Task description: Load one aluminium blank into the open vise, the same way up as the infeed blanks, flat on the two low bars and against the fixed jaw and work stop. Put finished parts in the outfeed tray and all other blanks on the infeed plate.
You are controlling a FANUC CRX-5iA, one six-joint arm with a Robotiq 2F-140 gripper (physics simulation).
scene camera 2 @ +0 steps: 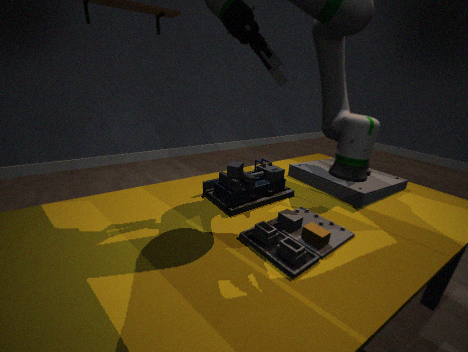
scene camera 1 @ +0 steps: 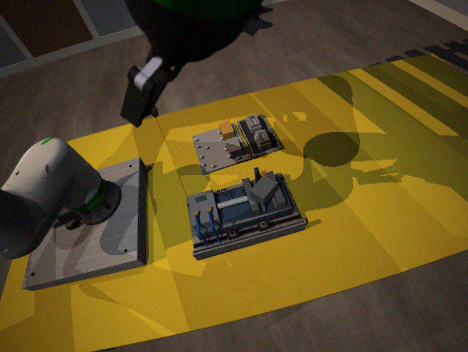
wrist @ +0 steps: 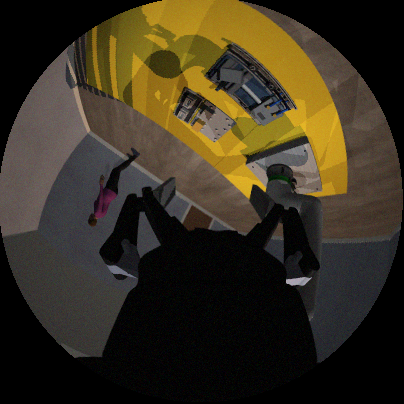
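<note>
A grey blank [scene camera 1: 265, 189] [scene camera 2: 235, 169] [wrist: 231, 76] sits tilted and turned askew at the jaws of the vise [scene camera 1: 203, 206] [scene camera 2: 272, 172] [wrist: 264, 113], its top standing above them. Its contact with the low bars is hidden. Another grey blank [scene camera 1: 237, 147] [scene camera 2: 290, 220] and an orange block [scene camera 1: 226, 130] [scene camera 2: 316, 235] stand on the infeed plate [scene camera 1: 209, 150] [scene camera 2: 341, 235] [wrist: 218, 125]. Two parts with rimmed tops [scene camera 1: 254, 121] [scene camera 2: 291, 248] stand in the dark outfeed tray [scene camera 1: 274, 143]. My gripper [scene camera 1: 143, 116] [scene camera 2: 280, 78] [wrist: 213, 188] is open and empty, high above the table and away from the vise.
The robot's base plate [scene camera 1: 131, 200] [scene camera 2: 325, 187] [wrist: 312, 172] stands beside the vise. Blue hoses [scene camera 1: 214, 225] rise at the vise's end nearest the base. The outfeed tray adjoins the infeed plate. A person [wrist: 105, 200] shows beyond the table in the wrist view.
</note>
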